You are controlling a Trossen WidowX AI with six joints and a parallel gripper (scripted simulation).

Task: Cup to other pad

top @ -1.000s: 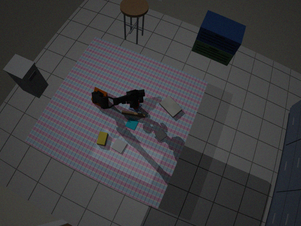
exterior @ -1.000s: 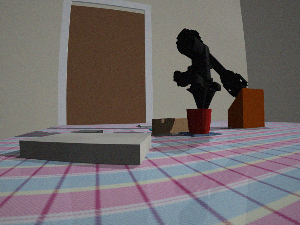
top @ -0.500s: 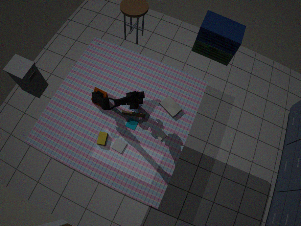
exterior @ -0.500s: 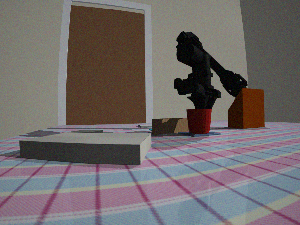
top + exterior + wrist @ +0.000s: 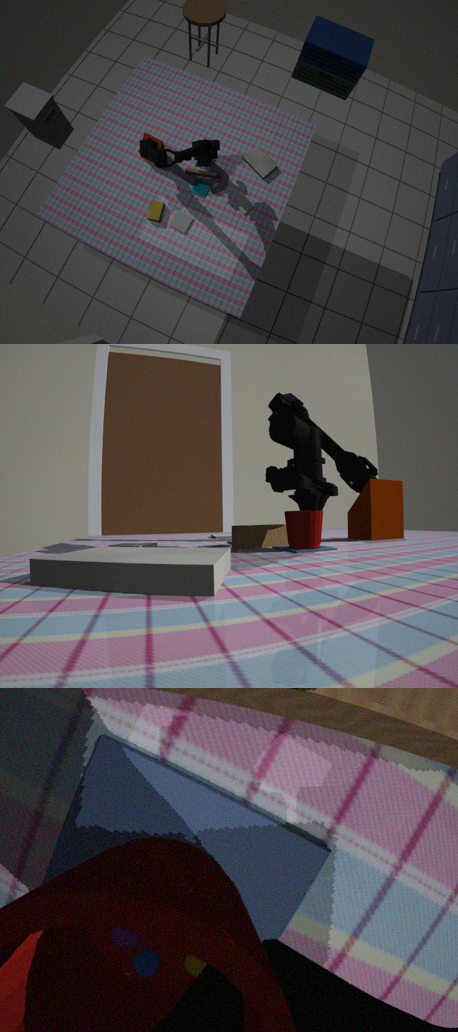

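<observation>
Now: gripper tip 50 mm above the blue pad, 20 mm short of it and 10 mm to the right of it. Also, from my gripper tip: red cup: 20 mm to the left, 20 mm ahead; teal pad: 140 mm to the right, 90 mm ahead, 50 mm below; wooden block: 60 mm to the right, 60 mm ahead, 20 mm below.
</observation>
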